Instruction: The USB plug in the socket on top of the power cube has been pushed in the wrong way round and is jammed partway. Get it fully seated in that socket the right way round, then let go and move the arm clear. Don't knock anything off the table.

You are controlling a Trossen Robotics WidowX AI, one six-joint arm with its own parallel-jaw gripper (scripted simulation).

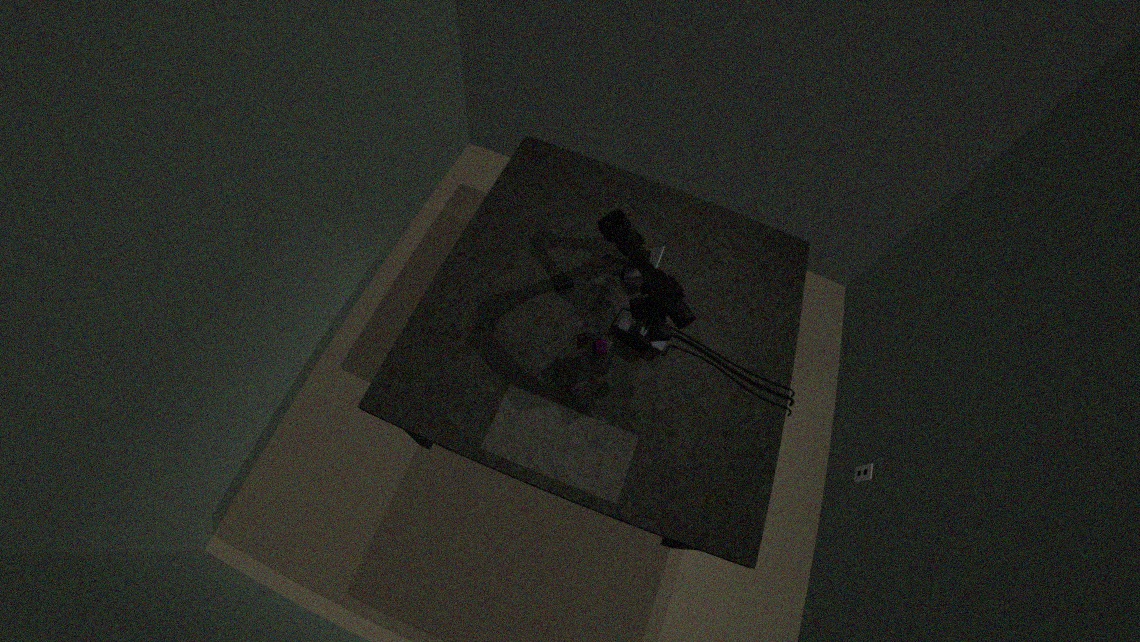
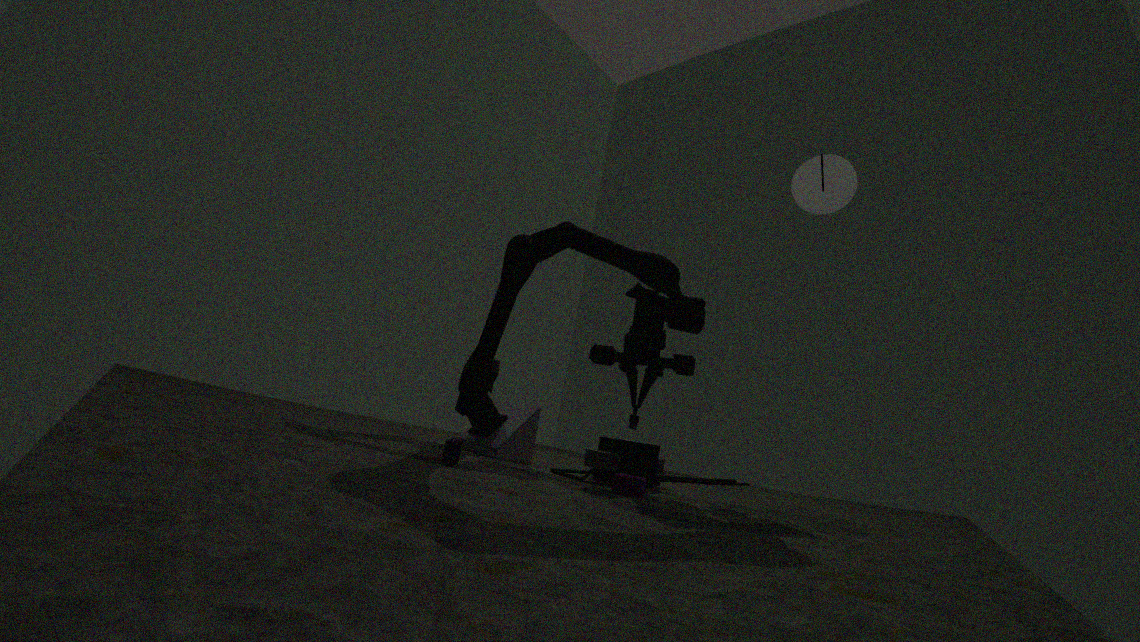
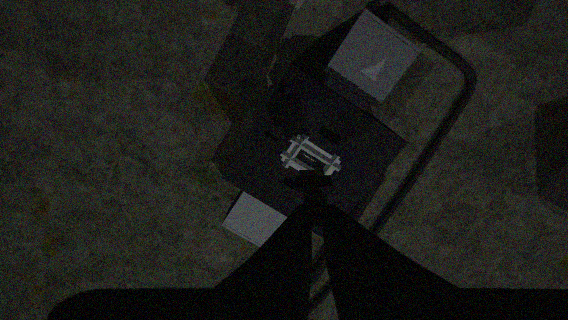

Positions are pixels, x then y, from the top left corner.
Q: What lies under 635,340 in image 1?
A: A dark power cube.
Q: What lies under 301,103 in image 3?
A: A dark power cube.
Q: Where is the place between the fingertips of my gripper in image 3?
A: At 316,216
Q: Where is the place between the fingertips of my gripper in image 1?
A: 648,323
